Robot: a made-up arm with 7 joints.
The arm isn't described. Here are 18 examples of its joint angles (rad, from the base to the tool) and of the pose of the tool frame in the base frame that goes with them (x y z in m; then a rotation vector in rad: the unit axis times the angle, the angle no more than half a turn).
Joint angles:
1: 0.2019 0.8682 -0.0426 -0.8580 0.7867 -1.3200 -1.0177
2: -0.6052 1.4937 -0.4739 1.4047 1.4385 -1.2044 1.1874
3: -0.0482 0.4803 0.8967 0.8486 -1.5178 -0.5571 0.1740
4: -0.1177 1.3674 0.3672 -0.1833 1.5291 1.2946 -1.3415
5: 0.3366 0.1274 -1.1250 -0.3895 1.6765 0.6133 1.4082
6: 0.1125 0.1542 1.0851 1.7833 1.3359 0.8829 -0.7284
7: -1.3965 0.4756 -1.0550 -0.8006 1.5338 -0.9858 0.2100
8: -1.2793 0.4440 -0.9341 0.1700 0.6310 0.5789 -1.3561
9: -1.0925 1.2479 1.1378 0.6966 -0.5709 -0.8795 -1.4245
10: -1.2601 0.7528 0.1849 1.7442 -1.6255 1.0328 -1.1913
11: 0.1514 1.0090 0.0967 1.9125 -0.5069 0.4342 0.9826
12: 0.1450 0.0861 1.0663 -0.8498 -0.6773 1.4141 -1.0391
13: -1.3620 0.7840 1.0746 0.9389 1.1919 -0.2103 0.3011
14: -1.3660 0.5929 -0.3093 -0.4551 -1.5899 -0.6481 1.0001
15: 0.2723 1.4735 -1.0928 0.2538 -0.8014 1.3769 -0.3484
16: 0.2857 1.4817 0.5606 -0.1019 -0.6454 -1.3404 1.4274
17: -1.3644 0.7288 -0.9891 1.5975 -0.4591 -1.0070 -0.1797
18: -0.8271 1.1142 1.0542 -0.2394 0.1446 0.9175 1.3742
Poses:
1: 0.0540 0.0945 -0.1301 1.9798 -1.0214 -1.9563
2: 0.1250 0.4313 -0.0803 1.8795 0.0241 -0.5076
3: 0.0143 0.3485 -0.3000 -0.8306 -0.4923 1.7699
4: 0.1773 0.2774 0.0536 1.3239 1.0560 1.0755
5: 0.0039 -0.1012 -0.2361 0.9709 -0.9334 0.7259
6: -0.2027 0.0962 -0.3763 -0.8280 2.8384 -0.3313
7: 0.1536 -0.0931 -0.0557 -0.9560 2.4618 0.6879
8: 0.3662 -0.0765 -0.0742 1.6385 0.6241 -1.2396
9: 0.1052 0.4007 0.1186 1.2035 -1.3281 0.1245
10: 0.3572 0.2173 -0.1647 -1.9023 -0.2558 -0.7257
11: -0.1721 0.3879 -0.1877 -1.3069 -1.9177 -2.0073
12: 0.0398 0.1931 -0.1779 -0.6347 0.3993 -0.4419
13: 0.3389 0.3312 0.0223 0.7548 -0.2845 1.1711
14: 0.2541 0.0156 0.1195 -1.4709 -0.4868 -0.4019
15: -0.0816 0.3511 -0.1835 0.4876 3.0146 0.1328
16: 0.1601 0.2516 0.0375 -0.2562 -1.4716 0.5963
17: 0.4029 0.1990 -0.0827 0.9834 -0.3312 -0.2890
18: 0.1264 0.3281 0.1212 -0.0987 -0.7148 2.5775
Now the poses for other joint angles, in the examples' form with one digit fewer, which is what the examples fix.
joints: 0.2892 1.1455 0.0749 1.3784 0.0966 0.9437 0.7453
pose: -0.113 0.437 -0.137 -1.808 -1.981 -1.337
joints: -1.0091 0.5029 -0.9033 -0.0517 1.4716 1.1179 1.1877
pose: 0.314 -0.024 -0.098 1.296 -1.607 1.465
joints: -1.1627 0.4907 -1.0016 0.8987 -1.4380 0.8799 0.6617
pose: 0.364 0.033 -0.232 0.331 1.236 0.182
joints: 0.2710 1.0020 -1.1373 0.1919 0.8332 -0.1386 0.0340
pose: -0.092 0.173 -0.327 1.215 0.561 -1.708
